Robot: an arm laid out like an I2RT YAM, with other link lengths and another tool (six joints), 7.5 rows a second.
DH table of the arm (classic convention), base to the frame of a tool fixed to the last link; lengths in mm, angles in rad. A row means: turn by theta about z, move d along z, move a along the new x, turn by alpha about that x. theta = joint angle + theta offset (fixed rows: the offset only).
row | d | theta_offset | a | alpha
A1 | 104.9 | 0 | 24 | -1.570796
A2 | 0 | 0 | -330 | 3.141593
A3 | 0 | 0.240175 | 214.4 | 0
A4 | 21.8 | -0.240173 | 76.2 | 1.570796
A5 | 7.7 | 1.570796 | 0 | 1.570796
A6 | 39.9 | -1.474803 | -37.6 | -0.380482
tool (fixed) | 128.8 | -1.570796 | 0 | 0
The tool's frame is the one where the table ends.
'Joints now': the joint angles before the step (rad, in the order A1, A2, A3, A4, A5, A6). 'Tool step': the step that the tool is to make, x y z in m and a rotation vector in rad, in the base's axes. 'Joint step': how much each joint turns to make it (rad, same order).
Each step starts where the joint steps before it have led.
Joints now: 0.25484 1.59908 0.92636 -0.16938 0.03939 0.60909
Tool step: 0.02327 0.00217 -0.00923 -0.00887 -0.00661 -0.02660
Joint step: -0.00174 0.08100 0.03942 0.04515 0.02422 0.01170
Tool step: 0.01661 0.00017 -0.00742 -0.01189 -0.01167 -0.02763
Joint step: -0.00005 0.05585 0.02363 0.03969 0.02921 0.01078
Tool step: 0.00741 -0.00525 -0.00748 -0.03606 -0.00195 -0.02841
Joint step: 0.00108 0.03529 0.00494 0.02341 0.04603 -0.00193
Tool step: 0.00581 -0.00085 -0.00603 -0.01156 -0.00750 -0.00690
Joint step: 0.00053 0.02445 -0.00432 0.03360 0.01468 -0.00329
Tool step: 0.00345 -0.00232 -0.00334 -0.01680 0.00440 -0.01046
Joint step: -0.00040 0.01866 0.00981 0.00080 0.01799 -0.00271
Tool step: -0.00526 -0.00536 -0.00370 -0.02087 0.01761 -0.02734
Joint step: 0.00043 0.00256 -0.00743 -0.01430 0.03014 0.01075
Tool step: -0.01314 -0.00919 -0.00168 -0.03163 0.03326 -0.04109
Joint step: -0.00010 -0.01302 -0.01202 -0.04519 0.04311 0.01820
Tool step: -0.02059 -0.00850 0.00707 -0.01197 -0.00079 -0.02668
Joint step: 0.00006 -0.06683 -0.05316 -0.01960 0.02568 0.01443
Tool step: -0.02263 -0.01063 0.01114 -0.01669 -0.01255 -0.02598
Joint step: -0.00152 -0.08703 -0.05405 -0.02724 0.03023 0.00786
